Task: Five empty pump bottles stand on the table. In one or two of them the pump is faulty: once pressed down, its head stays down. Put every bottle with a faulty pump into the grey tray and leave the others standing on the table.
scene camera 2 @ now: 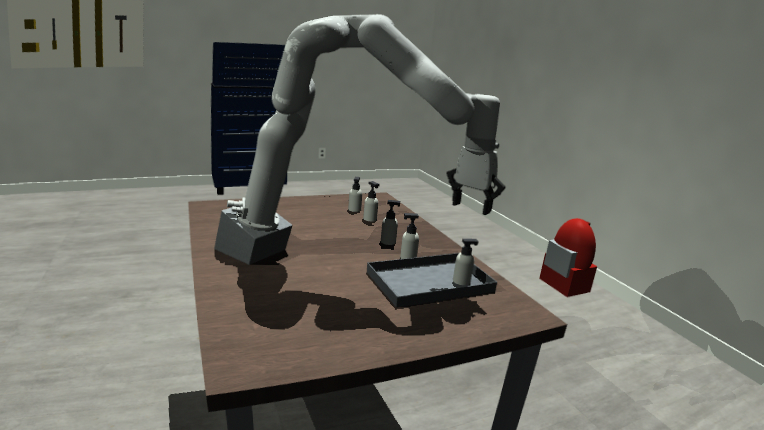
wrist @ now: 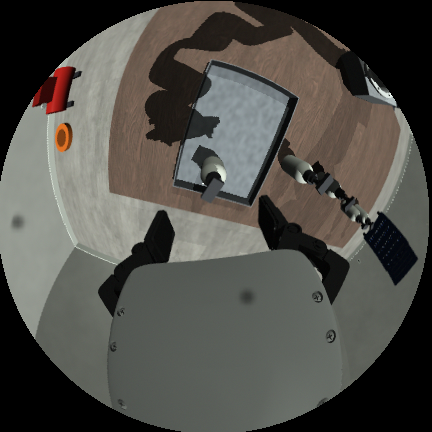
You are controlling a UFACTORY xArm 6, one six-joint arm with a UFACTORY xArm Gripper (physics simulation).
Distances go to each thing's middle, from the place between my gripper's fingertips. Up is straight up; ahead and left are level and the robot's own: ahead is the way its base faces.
The grey tray (scene camera 2: 410, 281) lies 80 mm behind my hand, 30 mm to the left of it and 200 mm below it.
